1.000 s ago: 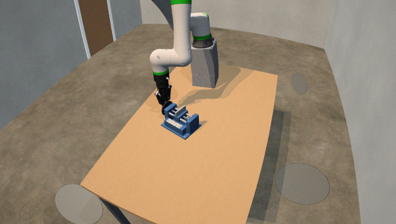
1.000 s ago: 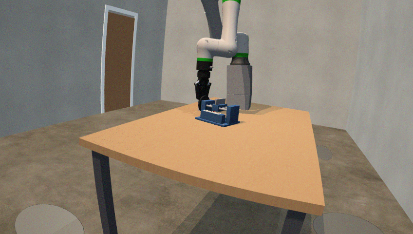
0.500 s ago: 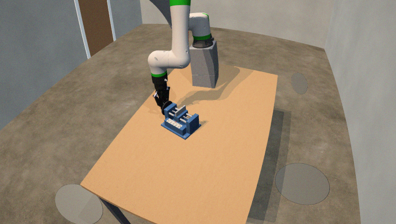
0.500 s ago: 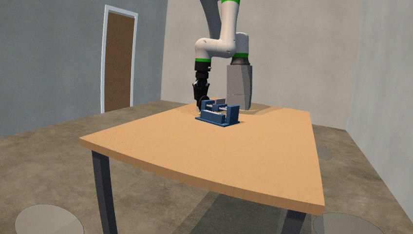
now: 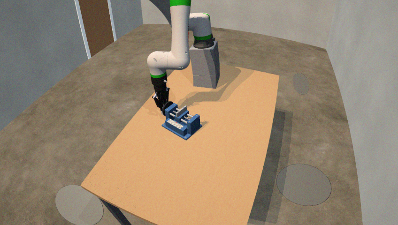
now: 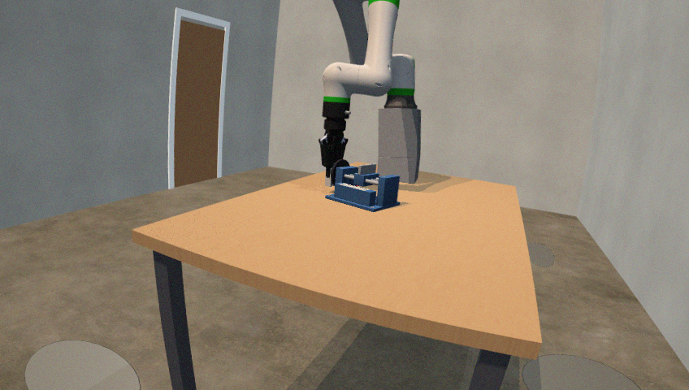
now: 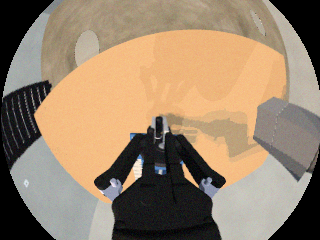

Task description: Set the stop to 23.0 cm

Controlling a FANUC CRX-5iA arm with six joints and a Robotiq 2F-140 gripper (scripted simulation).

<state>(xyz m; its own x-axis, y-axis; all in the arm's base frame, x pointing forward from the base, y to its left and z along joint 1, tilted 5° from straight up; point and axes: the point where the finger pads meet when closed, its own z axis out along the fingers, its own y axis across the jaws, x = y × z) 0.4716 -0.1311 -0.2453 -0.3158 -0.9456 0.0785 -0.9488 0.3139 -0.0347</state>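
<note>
Right now the grey stop plate is 14 cm to the left of my hand, 5 cm ahead of it and 3 cm above it. From my hand the other things lie so: black handwheel 2 cm to the left, 1 cm below.
</note>
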